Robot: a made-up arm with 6 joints.
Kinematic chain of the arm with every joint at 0, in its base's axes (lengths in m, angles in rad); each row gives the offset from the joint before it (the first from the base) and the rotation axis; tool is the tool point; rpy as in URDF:
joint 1: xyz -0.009 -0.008 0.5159 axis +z
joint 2: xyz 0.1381 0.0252 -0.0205 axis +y
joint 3: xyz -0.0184 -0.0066 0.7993 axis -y
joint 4: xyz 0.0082 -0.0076 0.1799 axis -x
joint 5: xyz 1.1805 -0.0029 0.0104 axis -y
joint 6: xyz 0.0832 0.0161 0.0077 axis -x
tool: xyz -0.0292 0.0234 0.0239 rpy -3.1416 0 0
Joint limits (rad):
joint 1: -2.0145..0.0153
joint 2: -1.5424..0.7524
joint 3: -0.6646..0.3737
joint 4: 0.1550..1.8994
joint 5: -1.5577..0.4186
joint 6: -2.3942..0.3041
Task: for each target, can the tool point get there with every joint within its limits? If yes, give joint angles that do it. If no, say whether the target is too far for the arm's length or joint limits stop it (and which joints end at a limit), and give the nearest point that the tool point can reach.
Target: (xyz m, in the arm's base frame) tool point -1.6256 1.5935 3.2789
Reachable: no: too far | nearest point -0.7518 0.7279 1.8605 | short by 1.877 m
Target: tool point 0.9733 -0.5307 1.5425
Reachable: yes | joints -0.5112 -0.3095 -0.2200 0.9175 -0.6413 -0.9183
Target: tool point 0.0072 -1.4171 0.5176
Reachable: yes | joints -1.5512 0.3610 -0.3798 1.3387 -1.2678 -0.0645
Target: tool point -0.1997 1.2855 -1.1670
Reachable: no: joint limits stop it (at a limit: joint 1, joint 2, joint 3, joint 5) | nearest point 0.9745 0.0675 -0.0986 | short by 2.001 m
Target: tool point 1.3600 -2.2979 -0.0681
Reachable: no: too far | nearest point 0.8995 -1.5277 0.4530 | short by 1.038 m
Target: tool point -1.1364 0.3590 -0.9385
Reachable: no: joint limits stop it (at a limit: joint 1, joint 2, joint 3, joint 6) | nearest point -0.4675 -0.8970 -0.0950 | short by 1.654 m
